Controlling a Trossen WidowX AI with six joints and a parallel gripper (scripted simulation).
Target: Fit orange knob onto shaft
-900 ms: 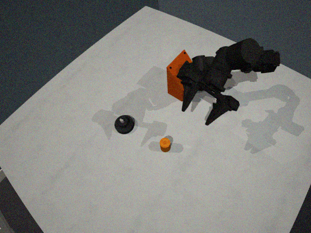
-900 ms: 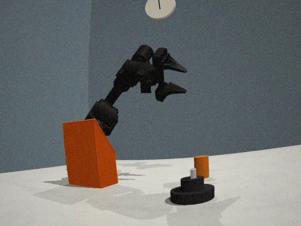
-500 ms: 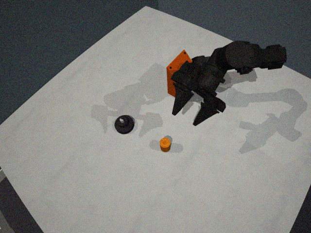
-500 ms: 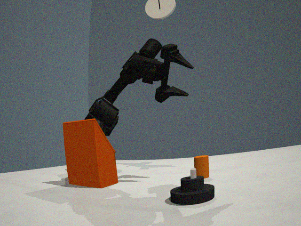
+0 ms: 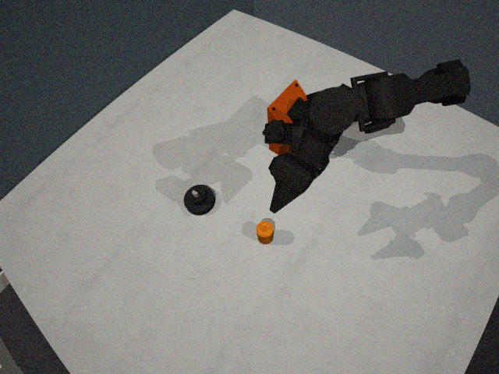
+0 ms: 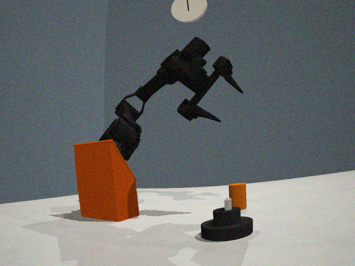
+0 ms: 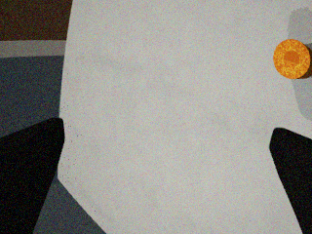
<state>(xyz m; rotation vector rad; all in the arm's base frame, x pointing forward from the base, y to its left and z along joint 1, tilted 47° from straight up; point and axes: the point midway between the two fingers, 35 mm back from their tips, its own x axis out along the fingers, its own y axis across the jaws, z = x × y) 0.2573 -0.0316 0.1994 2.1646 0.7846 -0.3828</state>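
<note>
Now: gripper tip 40 mm to the left of the orange knob and 200 mm above it. Round my gripper tip: round dark pedestal: 20 mm ahead, 250 mm to the right, 210 mm below.
</note>
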